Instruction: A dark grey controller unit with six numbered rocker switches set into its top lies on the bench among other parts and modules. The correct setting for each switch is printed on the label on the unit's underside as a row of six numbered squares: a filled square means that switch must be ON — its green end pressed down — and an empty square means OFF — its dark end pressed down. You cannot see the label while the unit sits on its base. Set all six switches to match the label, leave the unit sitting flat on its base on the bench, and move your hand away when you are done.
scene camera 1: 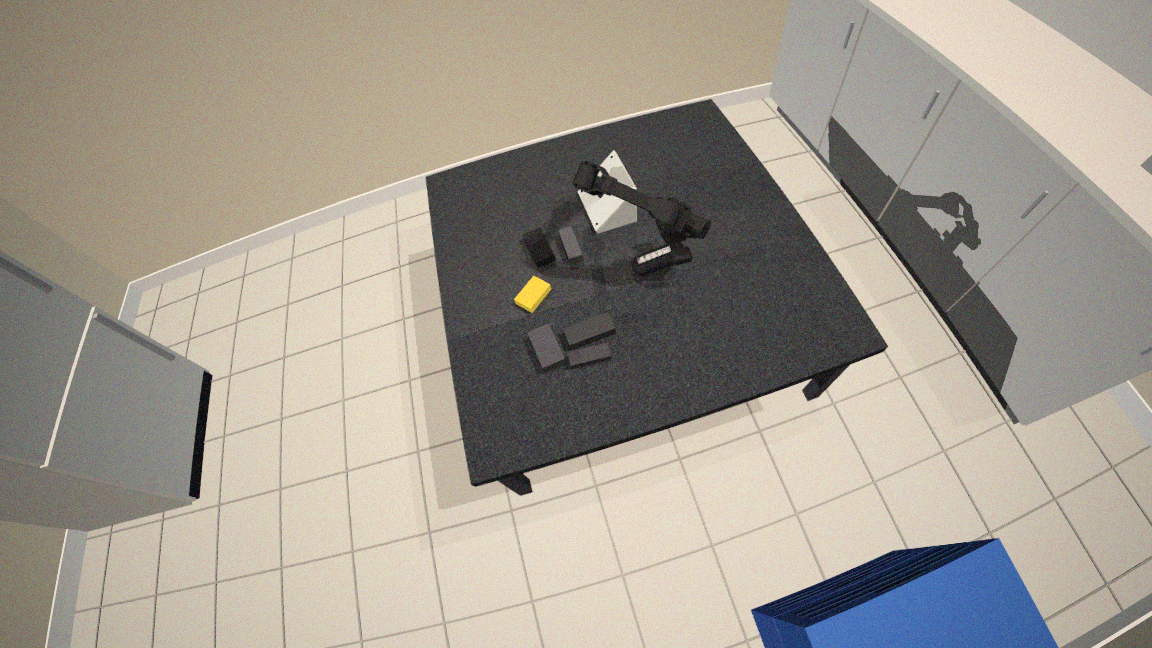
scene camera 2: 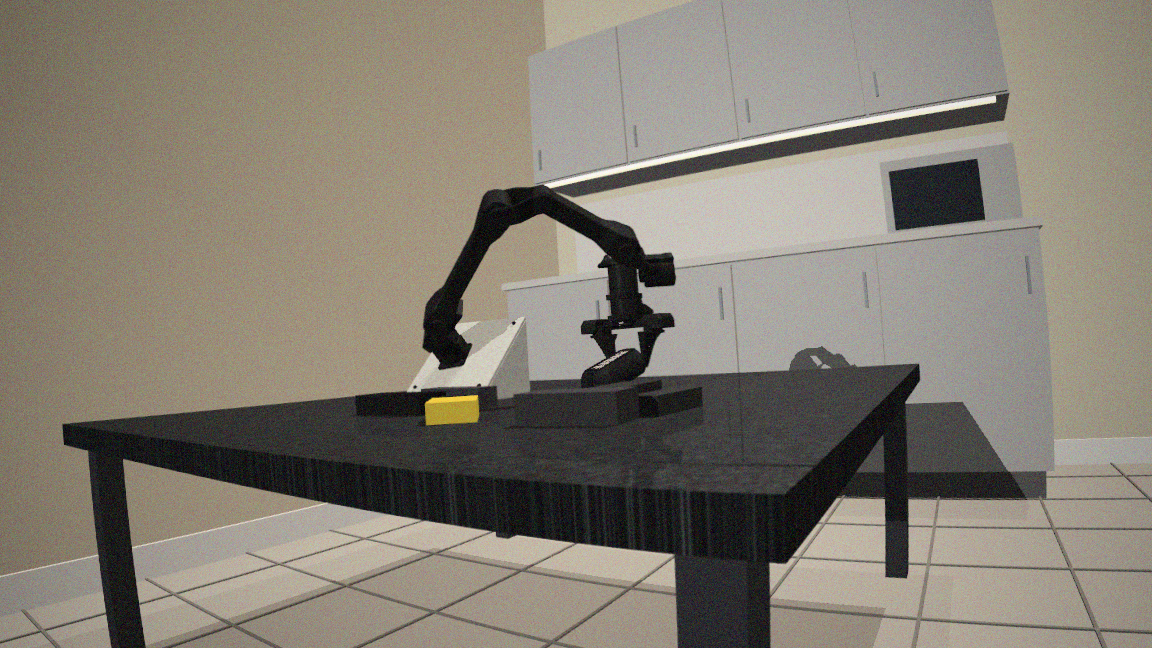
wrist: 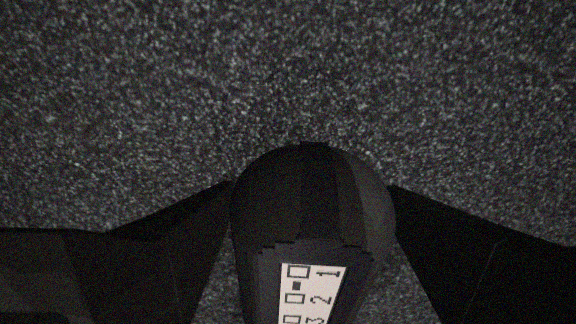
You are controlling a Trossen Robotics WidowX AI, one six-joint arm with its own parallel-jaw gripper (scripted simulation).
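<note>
A flat dark part and a yellow block are visible, as is my gripper, which appears in the wrist view and in scene camera 1 too.
</note>
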